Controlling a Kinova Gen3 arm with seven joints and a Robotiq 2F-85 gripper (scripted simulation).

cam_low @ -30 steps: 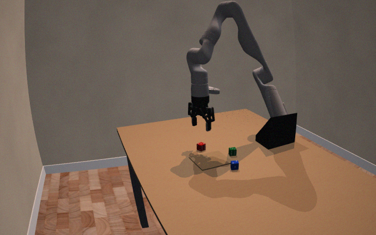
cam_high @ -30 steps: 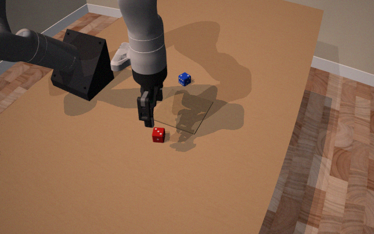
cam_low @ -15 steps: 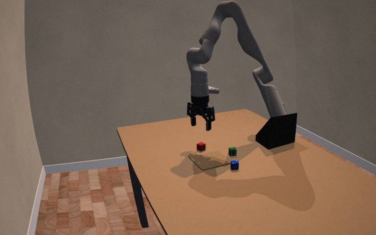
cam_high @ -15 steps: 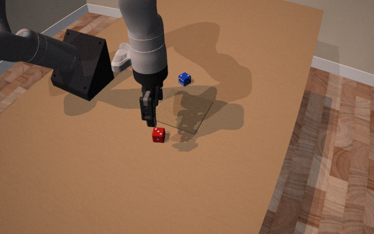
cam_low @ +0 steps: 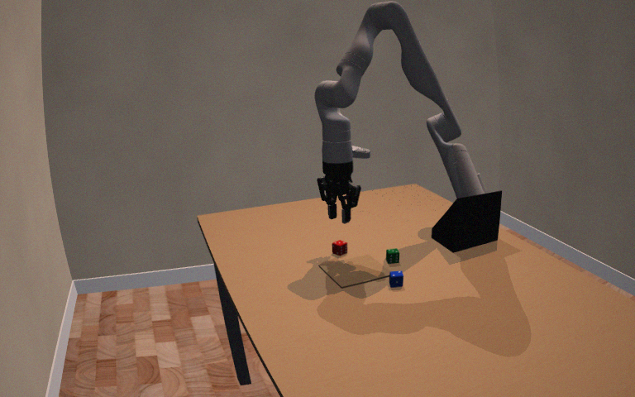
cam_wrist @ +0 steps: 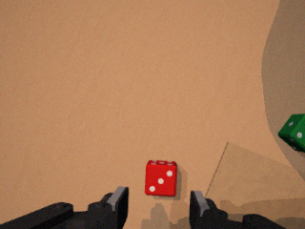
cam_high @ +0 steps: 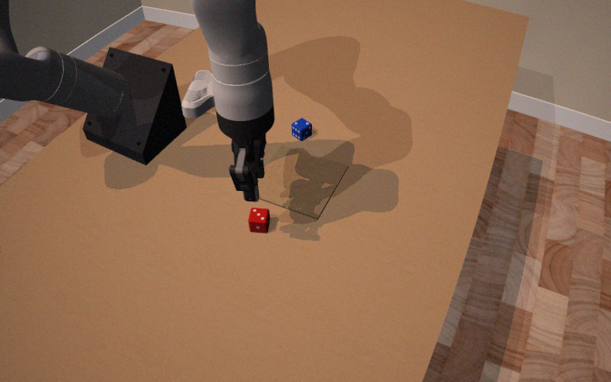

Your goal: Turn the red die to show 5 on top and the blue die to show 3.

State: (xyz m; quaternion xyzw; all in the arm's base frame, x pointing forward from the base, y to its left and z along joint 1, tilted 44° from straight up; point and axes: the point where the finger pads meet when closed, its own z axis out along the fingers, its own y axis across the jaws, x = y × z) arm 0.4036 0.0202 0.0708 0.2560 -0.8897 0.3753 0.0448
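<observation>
Right now the red die is 90 mm below my hand. Round my hand: thin tan mat: 10 mm behind, 120 mm to the left, 110 mm below; then blue die: 80 mm behind, 230 mm to the left, 90 mm below; then green die: 110 mm behind, 100 mm to the left, 90 mm below.
</observation>
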